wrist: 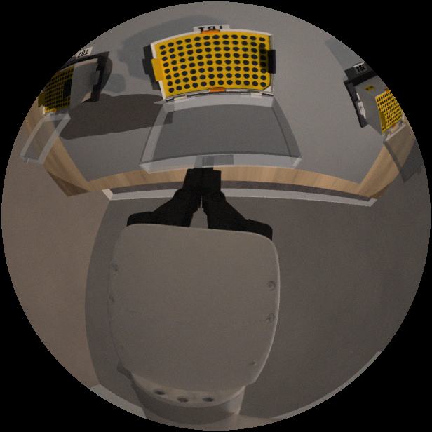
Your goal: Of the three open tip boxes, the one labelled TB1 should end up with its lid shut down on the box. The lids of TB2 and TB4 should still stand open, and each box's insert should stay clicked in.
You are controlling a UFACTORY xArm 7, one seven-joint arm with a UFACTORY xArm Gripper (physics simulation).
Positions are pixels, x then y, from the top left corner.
Labels:
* yellow insert: 201,61
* clear lid: 227,129
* grey mat: 106,137

